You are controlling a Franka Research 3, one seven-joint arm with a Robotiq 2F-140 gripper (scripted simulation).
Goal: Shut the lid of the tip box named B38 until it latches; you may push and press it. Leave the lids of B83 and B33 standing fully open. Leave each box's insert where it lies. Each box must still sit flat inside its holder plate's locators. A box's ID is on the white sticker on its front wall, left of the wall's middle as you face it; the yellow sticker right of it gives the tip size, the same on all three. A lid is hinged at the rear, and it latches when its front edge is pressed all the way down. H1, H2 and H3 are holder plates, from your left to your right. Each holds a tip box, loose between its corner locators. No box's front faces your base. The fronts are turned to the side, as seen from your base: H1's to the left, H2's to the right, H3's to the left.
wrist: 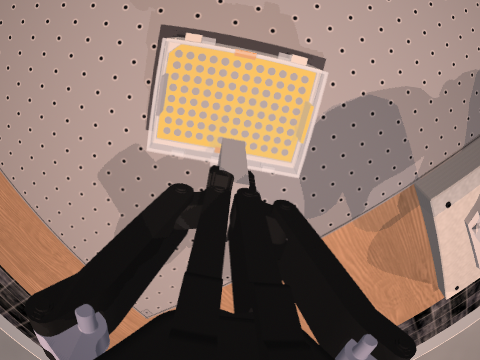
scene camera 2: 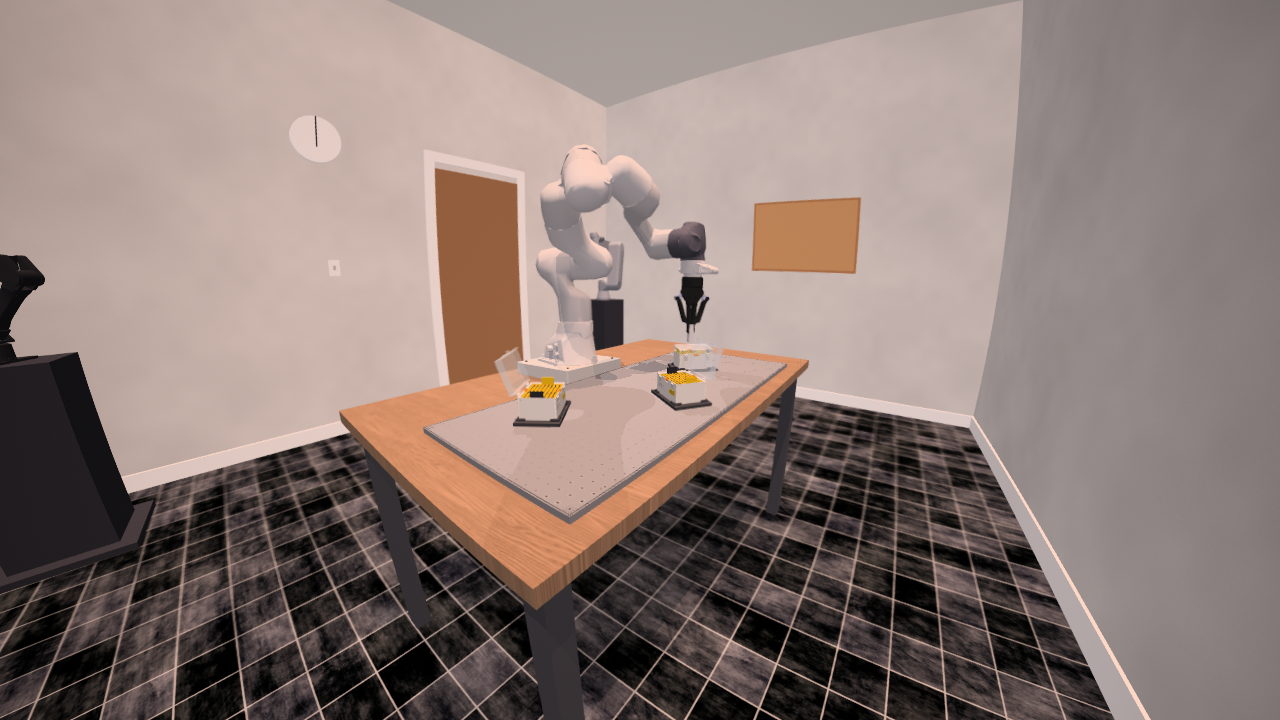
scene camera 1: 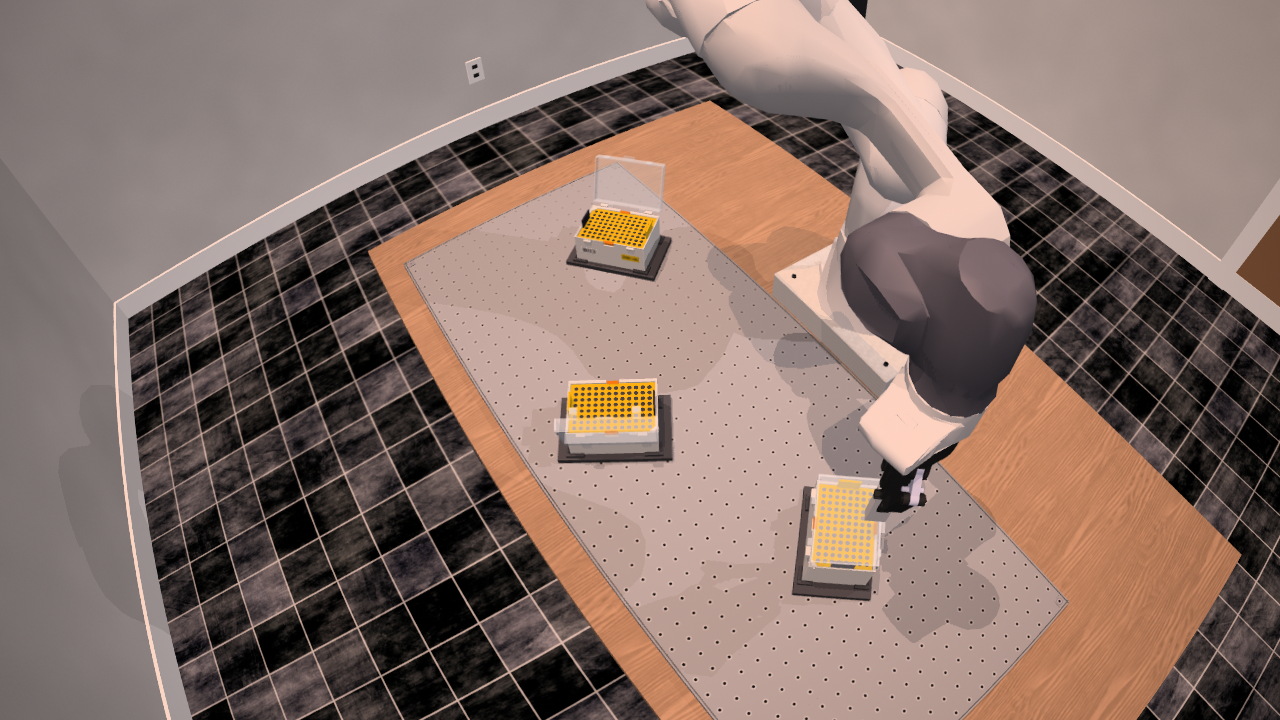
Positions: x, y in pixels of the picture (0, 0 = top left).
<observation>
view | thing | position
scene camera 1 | my gripper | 875, 515
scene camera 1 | tip box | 627, 448
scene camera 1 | tip box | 604, 252
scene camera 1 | yellow insert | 625, 229
</observation>
